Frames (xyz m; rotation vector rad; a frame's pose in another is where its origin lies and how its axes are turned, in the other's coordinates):
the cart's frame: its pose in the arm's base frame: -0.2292 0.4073 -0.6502 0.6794 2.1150 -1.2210
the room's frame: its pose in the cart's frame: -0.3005 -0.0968 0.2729 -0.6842 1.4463 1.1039
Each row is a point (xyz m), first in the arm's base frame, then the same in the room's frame.
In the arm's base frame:
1: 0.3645 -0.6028 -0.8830
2: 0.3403 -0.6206 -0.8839
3: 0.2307 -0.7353 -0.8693
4: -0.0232 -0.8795 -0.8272
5: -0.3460 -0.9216 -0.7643
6: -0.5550 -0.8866 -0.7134
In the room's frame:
1: -0.7801 0.3548 0.1997
2: -0.7970 0.3347 0.1851
3: -0.8968 0.2550 0.0899
4: -1.0144 0.0531 -0.0902
5: -1.0321 -0.2238 -0.2716
6: -0.9829 -0.4102 -0.3733

